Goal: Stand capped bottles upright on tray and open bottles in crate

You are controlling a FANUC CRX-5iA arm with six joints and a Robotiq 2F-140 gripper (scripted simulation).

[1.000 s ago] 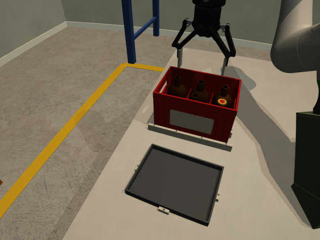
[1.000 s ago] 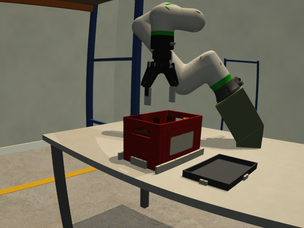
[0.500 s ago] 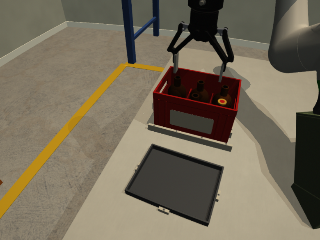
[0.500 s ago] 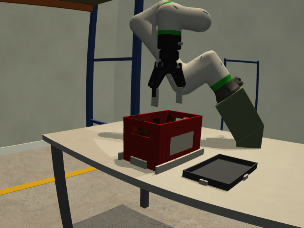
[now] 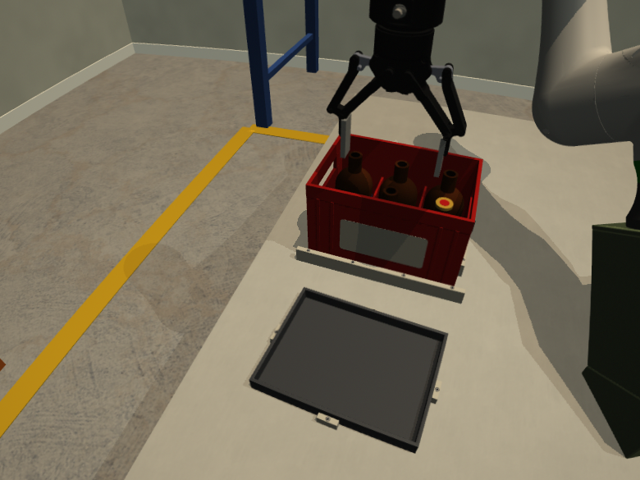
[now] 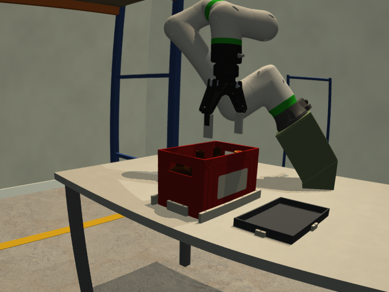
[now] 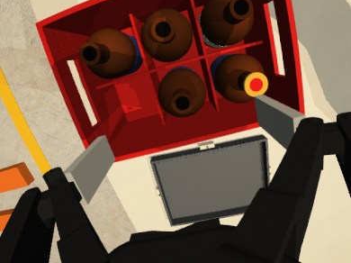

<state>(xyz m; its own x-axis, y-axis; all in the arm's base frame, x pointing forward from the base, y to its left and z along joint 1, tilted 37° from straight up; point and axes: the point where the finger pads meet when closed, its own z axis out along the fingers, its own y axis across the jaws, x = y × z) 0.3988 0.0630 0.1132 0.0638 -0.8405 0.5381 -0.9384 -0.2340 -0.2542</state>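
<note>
Right now my hand is 150 mm above the capped bottle, 90 mm past it and 20 mm to the left of it. From my hand the other things lie so: red crate (150 mm below, 50 mm to the right); then dark tray (220 mm to the left, 220 mm below, 30 mm behind).
</note>
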